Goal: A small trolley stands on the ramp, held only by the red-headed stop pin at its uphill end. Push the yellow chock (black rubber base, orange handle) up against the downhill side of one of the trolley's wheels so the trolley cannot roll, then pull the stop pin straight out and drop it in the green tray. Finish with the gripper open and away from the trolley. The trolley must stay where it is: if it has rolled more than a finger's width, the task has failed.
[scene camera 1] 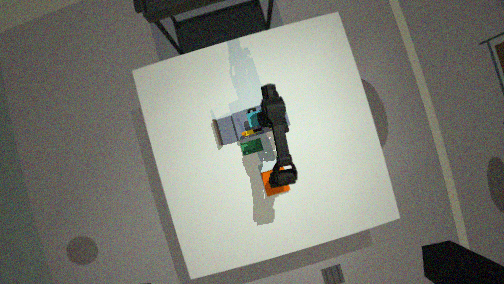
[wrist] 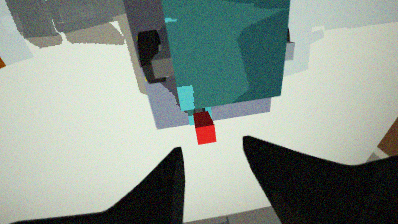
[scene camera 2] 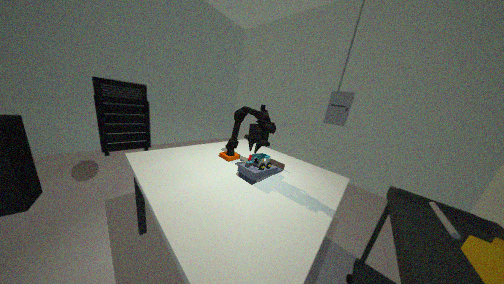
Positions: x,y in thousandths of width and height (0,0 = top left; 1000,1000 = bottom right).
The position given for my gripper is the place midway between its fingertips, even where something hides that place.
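Note:
I can see my gripper (wrist: 534,663), and a teal trolley (wrist: 544,266) is visible to me as well.

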